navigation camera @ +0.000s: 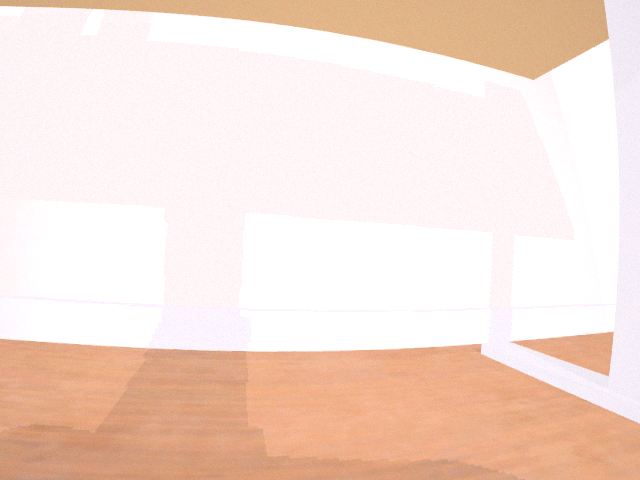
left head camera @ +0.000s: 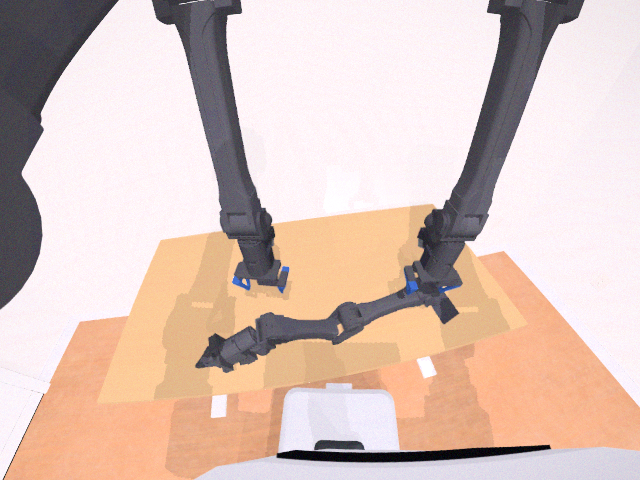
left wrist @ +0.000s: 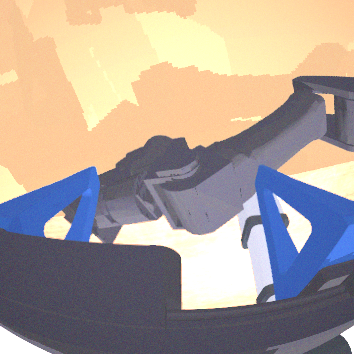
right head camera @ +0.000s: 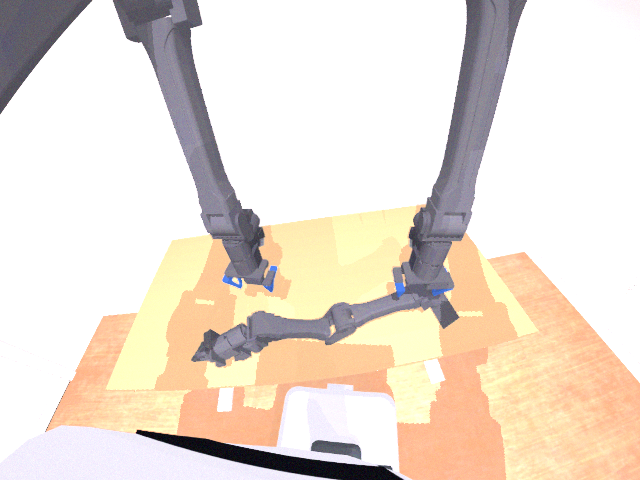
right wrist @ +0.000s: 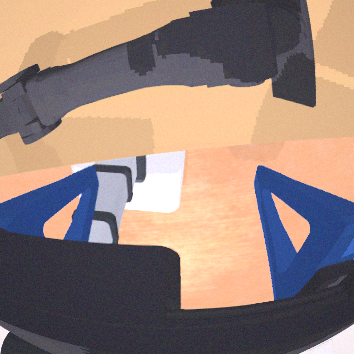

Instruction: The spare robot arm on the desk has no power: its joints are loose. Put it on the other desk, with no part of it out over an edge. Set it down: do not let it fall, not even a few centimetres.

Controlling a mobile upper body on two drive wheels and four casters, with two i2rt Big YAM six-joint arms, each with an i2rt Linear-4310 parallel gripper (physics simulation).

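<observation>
The dark grey spare arm [left head camera: 305, 329] [right head camera: 297, 327] [left wrist: 220, 175] [right wrist: 120, 67] lies bent across the wooden desk [left head camera: 170, 258] [right head camera: 178, 258], its flat base plate at the right and its narrow gripper end at the lower left. My left gripper [left head camera: 263, 287] [right head camera: 249, 285] [left wrist: 176, 174] is open and empty, above the desk behind the spare arm's left half. My right gripper [left head camera: 433, 289] [right head camera: 422, 290] [right wrist: 175, 173] is open and overlaps the spare arm's base end in the head views; nothing is between its fingers in the right wrist view. The other desk cannot be made out.
My white base [left head camera: 338, 413] [right head camera: 338, 413] stands on the wood floor [left head camera: 547, 387] [right head camera: 568, 392] in front of the desk. In the navigation camera, a tan desk underside or top [navigation camera: 413, 31] spans the top and a white frame [navigation camera: 558, 379] stands at the right. A large dark shape fills the upper left of the left head view.
</observation>
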